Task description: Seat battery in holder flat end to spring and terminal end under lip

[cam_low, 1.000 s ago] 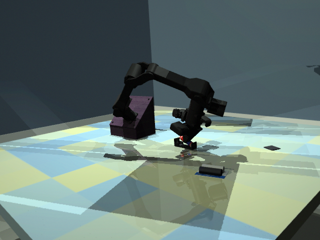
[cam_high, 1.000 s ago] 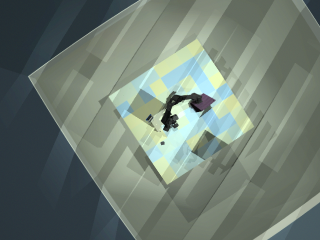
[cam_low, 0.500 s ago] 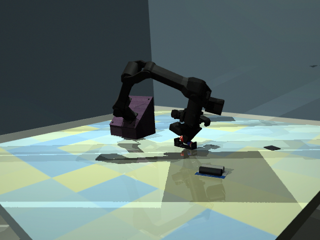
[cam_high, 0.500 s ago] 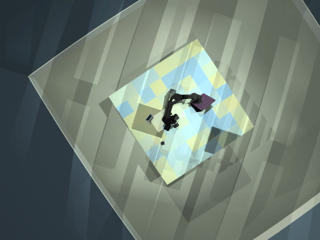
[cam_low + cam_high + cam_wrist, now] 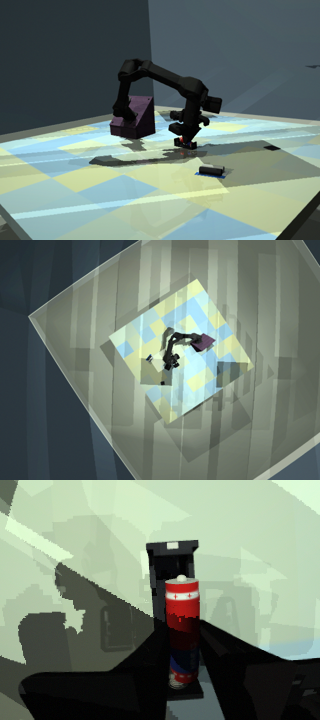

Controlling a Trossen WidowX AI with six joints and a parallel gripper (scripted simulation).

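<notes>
Now: gripper tip 1 cm below the battery. Round my gripper tip: black battery door 26 cm ahead, 19 cm to the left, 1 cm below; then white card 25 cm ahead, 14 cm to the right, 1 cm below.
</notes>
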